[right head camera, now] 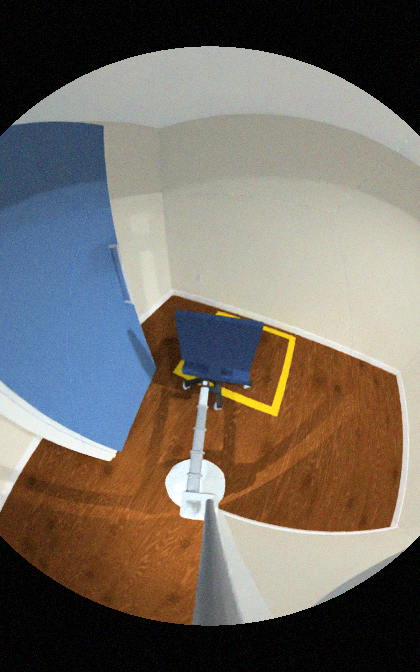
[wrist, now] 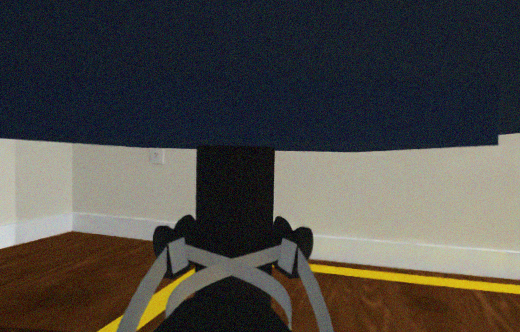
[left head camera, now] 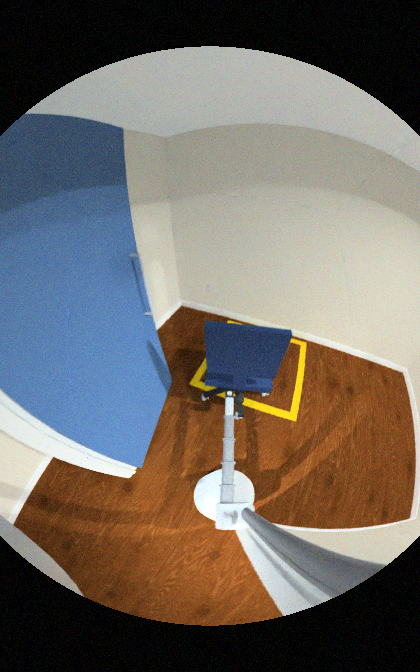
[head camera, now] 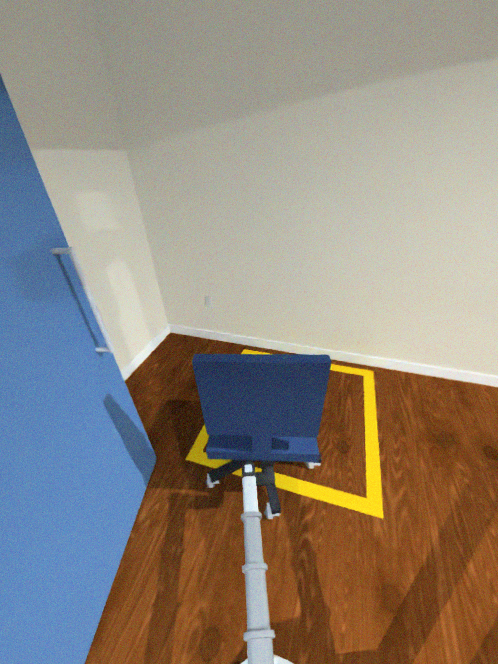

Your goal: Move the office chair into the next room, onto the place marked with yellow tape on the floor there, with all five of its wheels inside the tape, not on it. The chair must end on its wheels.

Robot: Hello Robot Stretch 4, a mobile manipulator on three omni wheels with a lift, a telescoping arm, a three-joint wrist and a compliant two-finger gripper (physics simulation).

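Places are measured from the robot's base along level axes (x ahead, y left, z up), in millimetres.
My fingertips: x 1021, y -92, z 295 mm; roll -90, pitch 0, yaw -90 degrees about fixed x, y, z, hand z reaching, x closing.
Observation:
For each thing: its middle in the pictures, then the offset to it from my fingertips. "spot": a spot on its surface instead.
- left wheel, surface spot: point(head camera: 212, 481) spot: dx -184, dy +285, dz -238 mm
- nearest wheel, surface spot: point(head camera: 272, 510) spot: dx -357, dy -11, dz -218 mm
- right wheel, surface spot: point(head camera: 313, 464) spot: dx -129, dy -274, dz -259 mm
- chair's black post, surface spot: point(wrist: 235, 185) spot: dx -62, dy -1, dz +44 mm
The dark blue office chair point(head camera: 262, 396) point(left head camera: 247, 352) point(right head camera: 219, 342) stands upright, its backrest towards me, across the near side of the yellow tape outline point(head camera: 373, 445) point(left head camera: 301, 375) point(right head camera: 284, 375) point(wrist: 410, 277). In the head view a left wheel point(head camera: 212, 481) and the nearest wheel point(head camera: 272, 510) are outside the near tape strip; a right wheel point(head camera: 313, 464) is inside. The other wheels are hidden. In the wrist view my gripper point(wrist: 232, 234) is shut on the chair's black post point(wrist: 235, 185), under the blue part.
A blue door point(head camera: 58, 429) point(left head camera: 75, 300) point(right head camera: 65, 300) with a bar handle stands close on the left, its edge near the chair. The back wall point(head camera: 321, 257) runs just behind the far tape. My extended arm point(head camera: 254, 563) reaches from my white base point(left head camera: 207, 495) point(right head camera: 175, 480). Floor extends right of the tape.

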